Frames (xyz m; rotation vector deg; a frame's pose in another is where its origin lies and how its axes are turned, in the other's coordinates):
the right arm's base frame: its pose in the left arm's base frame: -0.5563 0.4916 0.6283 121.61 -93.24 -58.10
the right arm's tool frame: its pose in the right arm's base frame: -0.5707 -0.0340 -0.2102 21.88 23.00 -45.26
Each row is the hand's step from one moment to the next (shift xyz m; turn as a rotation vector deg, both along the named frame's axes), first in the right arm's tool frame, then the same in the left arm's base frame.
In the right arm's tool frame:
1: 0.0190 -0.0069 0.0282 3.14 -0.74 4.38
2: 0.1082 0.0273 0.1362 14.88 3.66 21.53
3: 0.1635 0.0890 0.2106 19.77 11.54 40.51
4: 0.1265 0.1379 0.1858 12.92 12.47 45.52
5: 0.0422 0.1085 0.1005 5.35 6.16 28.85
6: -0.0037 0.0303 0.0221 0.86 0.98 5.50
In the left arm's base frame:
1: 0.0135 0.0004 -0.0320 2.09 -0.32 -5.01
2: 0.0485 -0.0585 -0.1588 6.14 -7.60 -24.55
3: 0.0484 -0.1291 -0.2449 2.30 -14.34 -44.20
4: -0.0020 -0.1567 -0.2121 -4.96 -11.18 -47.38
5: -0.0401 -0.1014 -0.1085 -4.65 -4.20 -29.32
6: -0.0229 -0.0216 -0.0207 -0.92 -0.56 -5.55

